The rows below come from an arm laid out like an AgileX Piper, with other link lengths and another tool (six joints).
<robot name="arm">
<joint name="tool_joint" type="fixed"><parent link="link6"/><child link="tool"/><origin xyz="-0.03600 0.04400 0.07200" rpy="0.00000 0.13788 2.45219"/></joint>
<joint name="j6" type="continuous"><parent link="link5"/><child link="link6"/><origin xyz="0.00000 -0.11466 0.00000" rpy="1.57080 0.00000 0.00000"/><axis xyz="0 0 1"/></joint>
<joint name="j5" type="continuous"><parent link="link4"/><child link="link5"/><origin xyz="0.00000 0.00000 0.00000" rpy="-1.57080 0.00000 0.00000"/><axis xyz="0 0 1"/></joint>
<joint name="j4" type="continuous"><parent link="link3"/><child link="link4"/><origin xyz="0.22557 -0.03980 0.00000" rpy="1.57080 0.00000 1.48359"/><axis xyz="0 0 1"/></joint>
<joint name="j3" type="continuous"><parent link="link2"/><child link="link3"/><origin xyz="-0.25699 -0.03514 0.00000" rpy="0.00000 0.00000 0.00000"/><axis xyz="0 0 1"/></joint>
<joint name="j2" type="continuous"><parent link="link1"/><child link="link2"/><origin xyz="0.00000 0.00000 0.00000" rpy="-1.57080 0.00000 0.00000"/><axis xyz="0 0 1"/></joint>
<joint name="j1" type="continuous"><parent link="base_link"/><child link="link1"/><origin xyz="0.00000 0.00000 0.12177" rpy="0.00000 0.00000 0.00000"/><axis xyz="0 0 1"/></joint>
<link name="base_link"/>
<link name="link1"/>
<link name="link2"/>
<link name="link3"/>
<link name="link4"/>
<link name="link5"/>
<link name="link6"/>
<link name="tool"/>
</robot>
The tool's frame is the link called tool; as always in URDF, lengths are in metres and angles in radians. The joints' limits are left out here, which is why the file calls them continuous.
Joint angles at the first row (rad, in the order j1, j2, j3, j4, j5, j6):
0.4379, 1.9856, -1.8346, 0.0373, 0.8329, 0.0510
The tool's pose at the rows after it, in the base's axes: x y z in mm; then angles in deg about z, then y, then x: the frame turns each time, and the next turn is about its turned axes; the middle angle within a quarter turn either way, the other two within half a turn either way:
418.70 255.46 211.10 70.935 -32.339 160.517
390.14 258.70 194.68 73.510 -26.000 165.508
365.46 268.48 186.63 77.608 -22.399 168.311
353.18 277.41 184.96 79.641 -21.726 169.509
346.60 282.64 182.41 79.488 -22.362 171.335
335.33 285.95 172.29 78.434 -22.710 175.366
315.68 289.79 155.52 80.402 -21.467 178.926
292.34 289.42 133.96 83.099 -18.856 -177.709
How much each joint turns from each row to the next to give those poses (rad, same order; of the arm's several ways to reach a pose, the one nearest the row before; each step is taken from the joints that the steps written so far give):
0.0063, -0.0097, 0.0000, 0.0128, 0.1553, -0.0510
0.0263, -0.0001, 0.0000, -0.0001, 0.1343, -0.0608
0.0390, 0.0001, 0.0000, 0.0018, 0.0780, -0.0519
0.0263, 0.0000, 0.0000, 0.0090, 0.0232, -0.0171
0.0068, -0.0001, 0.0132, 0.0291, 0.0020, -0.0043
0.0000, 0.0000, 0.0437, 0.0517, 0.0019, -0.0135
0.0165, 0.0000, 0.0642, 0.0323, 0.0001, -0.0473
0.0236, 0.0001, 0.0792, 0.0080, 0.0000, -0.0464

